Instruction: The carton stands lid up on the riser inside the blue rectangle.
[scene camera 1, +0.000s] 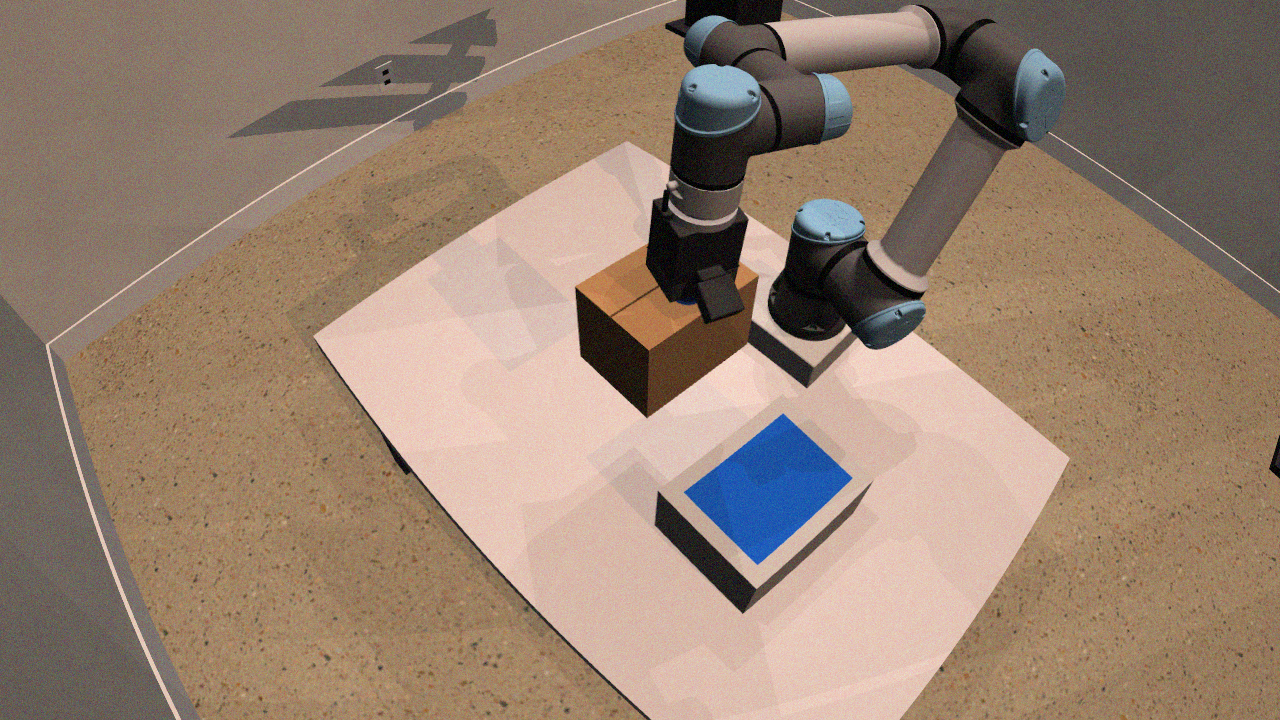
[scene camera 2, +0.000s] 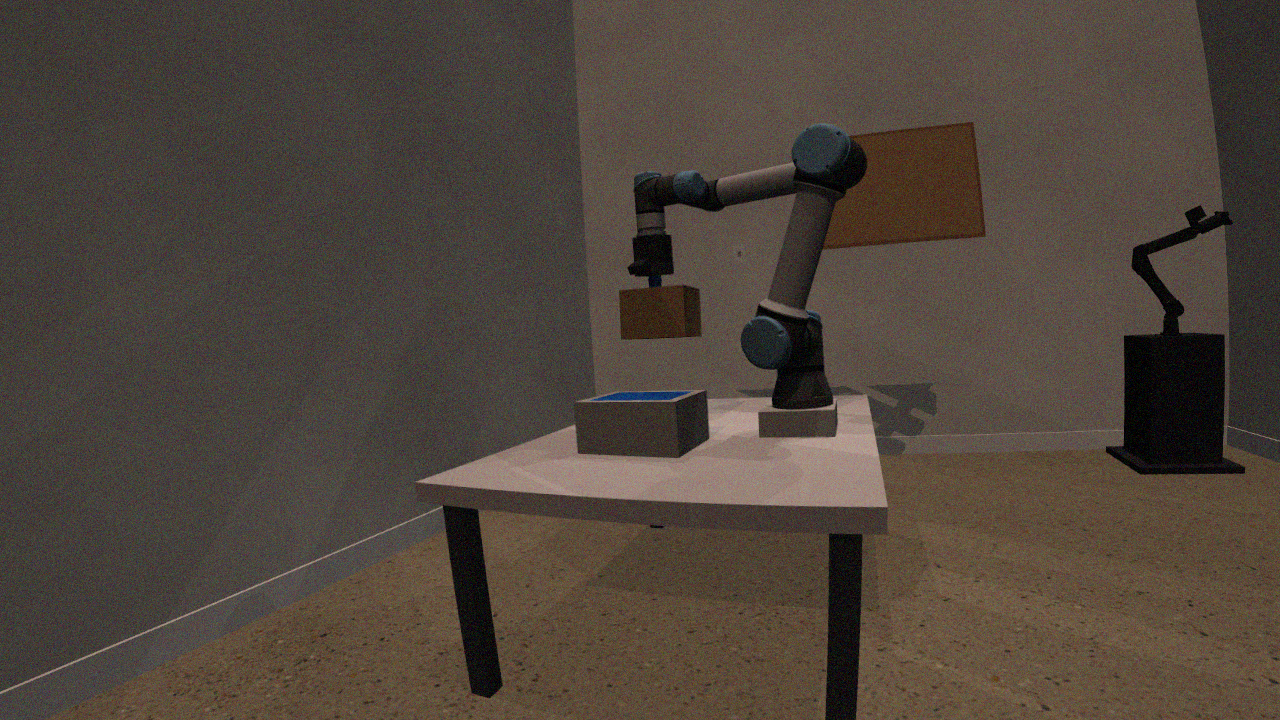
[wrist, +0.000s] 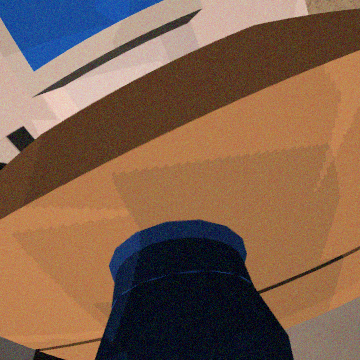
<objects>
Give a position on a brown carton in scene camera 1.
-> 649, 350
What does my suction cup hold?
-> A brown carton.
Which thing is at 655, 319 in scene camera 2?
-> A brown carton.
</objects>
